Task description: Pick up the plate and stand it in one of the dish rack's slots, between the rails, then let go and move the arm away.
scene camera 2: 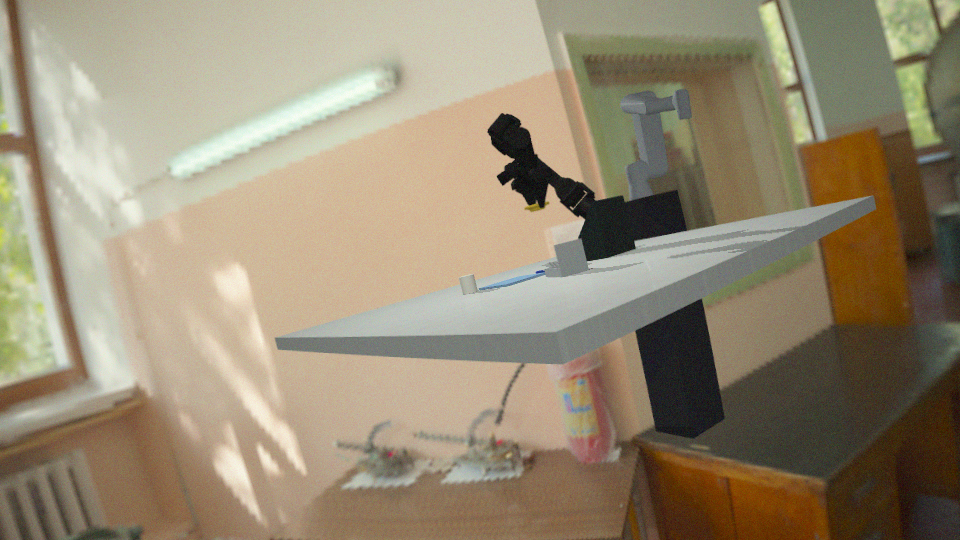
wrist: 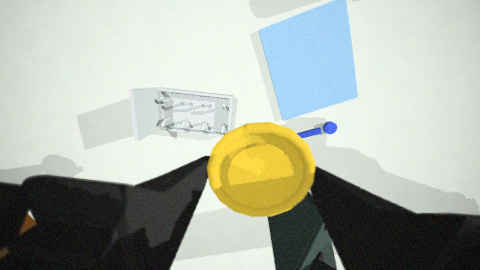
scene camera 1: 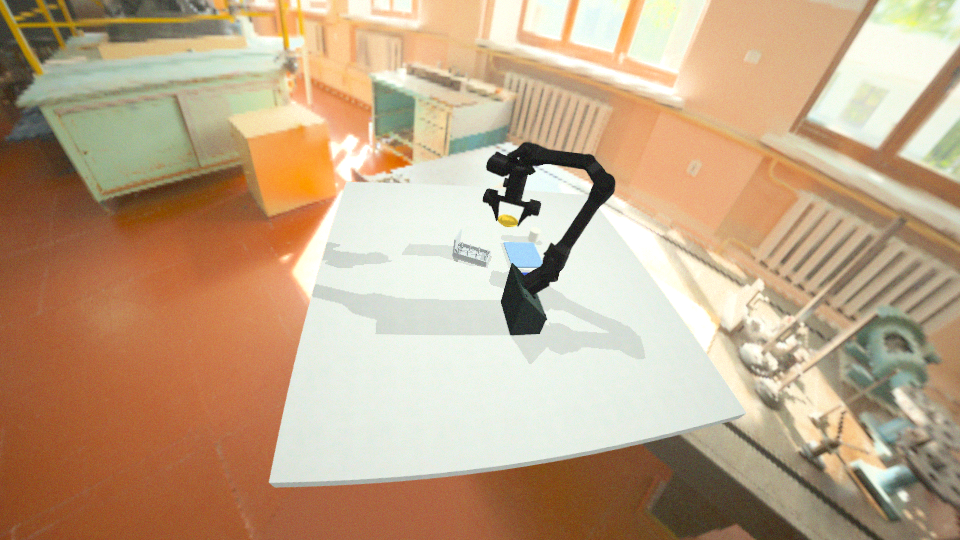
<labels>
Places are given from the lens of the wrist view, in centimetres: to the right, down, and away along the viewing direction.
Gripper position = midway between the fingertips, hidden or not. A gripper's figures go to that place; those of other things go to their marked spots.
my gripper [wrist: 258, 166]: 1, 2, 11
yellow plate [wrist: 259, 169]: 1, 2, 10
grey dish rack [wrist: 155, 108]: -14, -4, 25
The marked spots on the yellow plate and the grey dish rack are 23 cm apart.
</labels>
